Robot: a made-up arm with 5 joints. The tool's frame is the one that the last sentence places.
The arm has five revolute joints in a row. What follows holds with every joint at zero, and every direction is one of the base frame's.
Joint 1 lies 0.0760 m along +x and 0.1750 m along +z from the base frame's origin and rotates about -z.
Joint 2 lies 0.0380 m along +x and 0.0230 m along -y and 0.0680 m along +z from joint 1 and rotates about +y.
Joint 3 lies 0.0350 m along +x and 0.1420 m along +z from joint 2 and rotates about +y.
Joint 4 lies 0.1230 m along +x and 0.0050 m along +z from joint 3 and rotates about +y.
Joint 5 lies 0.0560 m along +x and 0.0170 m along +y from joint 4 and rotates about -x.
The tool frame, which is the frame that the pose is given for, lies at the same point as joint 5; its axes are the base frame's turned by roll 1.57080, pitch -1.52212 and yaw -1.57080 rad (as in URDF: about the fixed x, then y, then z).
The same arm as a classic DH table. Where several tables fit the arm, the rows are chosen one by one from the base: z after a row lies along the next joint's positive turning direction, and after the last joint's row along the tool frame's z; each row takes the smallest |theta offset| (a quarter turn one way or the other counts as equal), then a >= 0, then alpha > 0; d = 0 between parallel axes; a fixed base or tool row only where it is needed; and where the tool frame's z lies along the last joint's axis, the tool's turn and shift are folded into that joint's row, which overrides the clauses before.
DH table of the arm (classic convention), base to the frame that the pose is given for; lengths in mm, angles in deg. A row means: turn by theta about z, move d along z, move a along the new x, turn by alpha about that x. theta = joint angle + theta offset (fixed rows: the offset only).
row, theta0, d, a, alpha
base (fixed), 0, 0, 76, 180
joint 1, 0, -243, 38, 90
joint 2, -76.15, 0, 146.2, 0
joint 3, 73.83, 0, 123.1, 0
joint 4, -87.67, -6, 0, 90
joint 5, -2.79, -56, 0, 0

